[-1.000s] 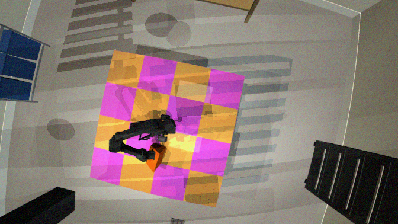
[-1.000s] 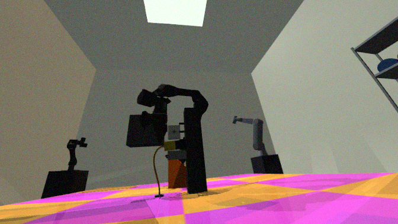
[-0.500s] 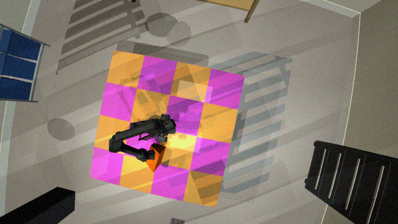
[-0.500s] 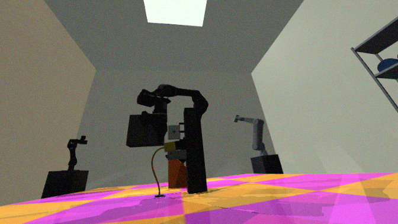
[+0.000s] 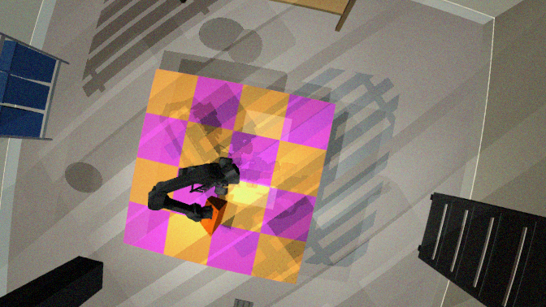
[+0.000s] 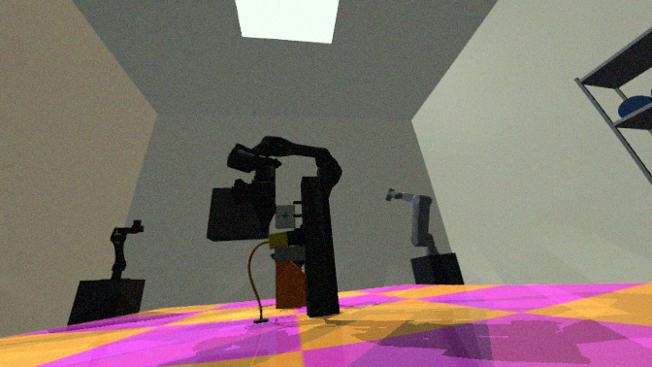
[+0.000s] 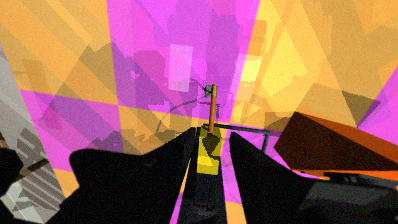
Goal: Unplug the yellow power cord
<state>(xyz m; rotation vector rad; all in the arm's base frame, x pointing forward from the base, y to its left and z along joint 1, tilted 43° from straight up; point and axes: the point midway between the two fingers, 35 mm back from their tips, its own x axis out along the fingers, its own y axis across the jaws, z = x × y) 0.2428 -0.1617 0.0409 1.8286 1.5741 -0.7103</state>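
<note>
My gripper tip is now 5 cm to the right of the yellow plug and 1 cm above it.
</note>
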